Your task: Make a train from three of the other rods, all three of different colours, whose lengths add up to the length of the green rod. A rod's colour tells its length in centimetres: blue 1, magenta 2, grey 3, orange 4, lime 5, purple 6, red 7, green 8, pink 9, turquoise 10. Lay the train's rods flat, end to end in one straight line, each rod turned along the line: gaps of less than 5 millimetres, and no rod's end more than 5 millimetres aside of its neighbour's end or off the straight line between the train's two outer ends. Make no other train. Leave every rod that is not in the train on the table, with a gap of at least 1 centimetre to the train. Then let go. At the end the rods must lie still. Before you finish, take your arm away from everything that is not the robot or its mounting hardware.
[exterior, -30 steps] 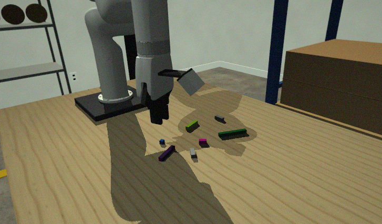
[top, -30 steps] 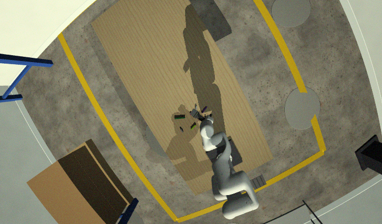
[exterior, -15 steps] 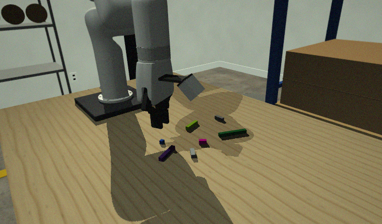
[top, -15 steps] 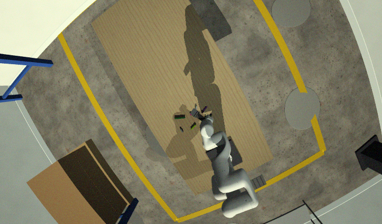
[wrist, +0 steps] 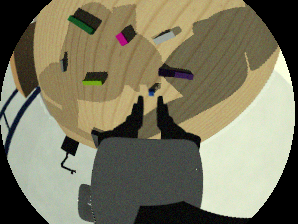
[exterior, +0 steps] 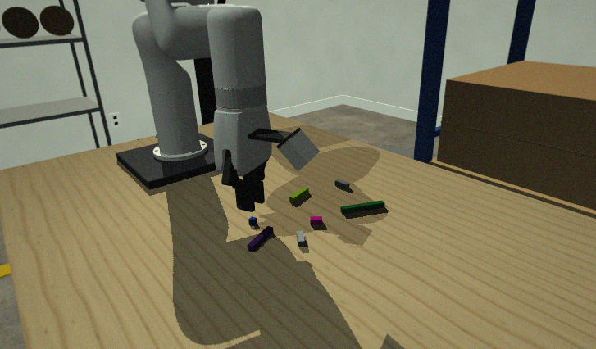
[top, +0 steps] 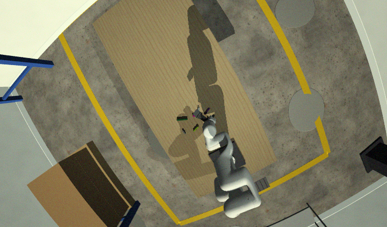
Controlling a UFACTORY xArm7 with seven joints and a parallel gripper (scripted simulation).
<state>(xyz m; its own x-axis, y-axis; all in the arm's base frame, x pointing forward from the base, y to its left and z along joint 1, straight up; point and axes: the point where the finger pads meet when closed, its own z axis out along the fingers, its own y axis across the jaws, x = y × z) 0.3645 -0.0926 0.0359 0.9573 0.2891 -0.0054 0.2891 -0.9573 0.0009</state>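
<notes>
Now: hand 5 cm above the blue rod. From my hand the other things lie so: lime rod 12 cm to the left, 5 cm below; then magenta rod 8 cm ahead, 7 cm to the left, 5 cm below; then purple rod 5 cm ahead, 3 cm to the right, 5 cm below.
</notes>
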